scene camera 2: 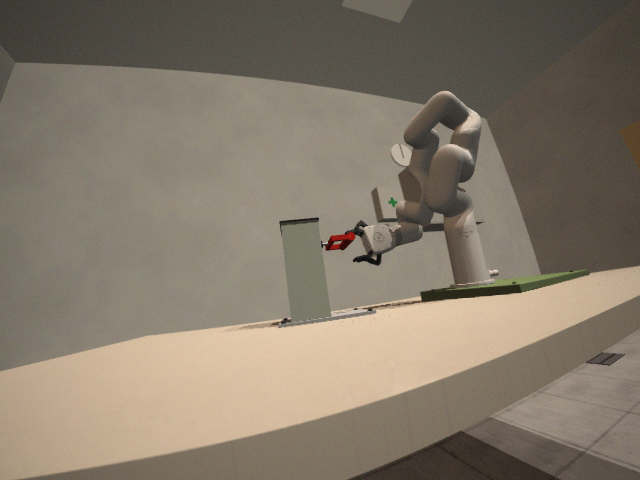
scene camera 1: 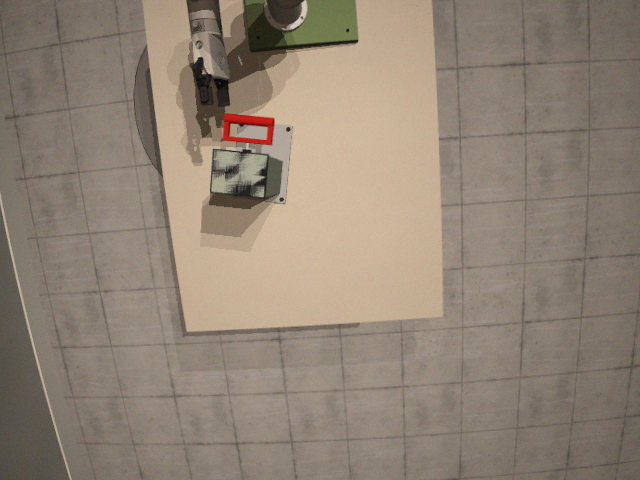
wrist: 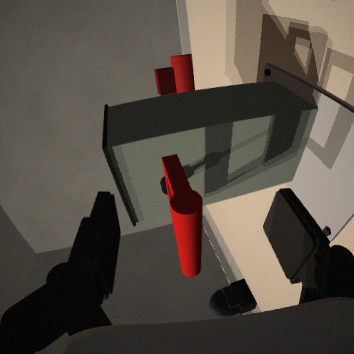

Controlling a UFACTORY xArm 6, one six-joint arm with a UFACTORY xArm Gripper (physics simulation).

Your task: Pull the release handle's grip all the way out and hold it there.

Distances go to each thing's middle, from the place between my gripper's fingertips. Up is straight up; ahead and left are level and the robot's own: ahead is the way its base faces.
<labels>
My hand is 13 cm short of the grey base plate (scene camera 1: pixel 280 149), 8 cm to the right of it and 20 cm above it.
</labels>
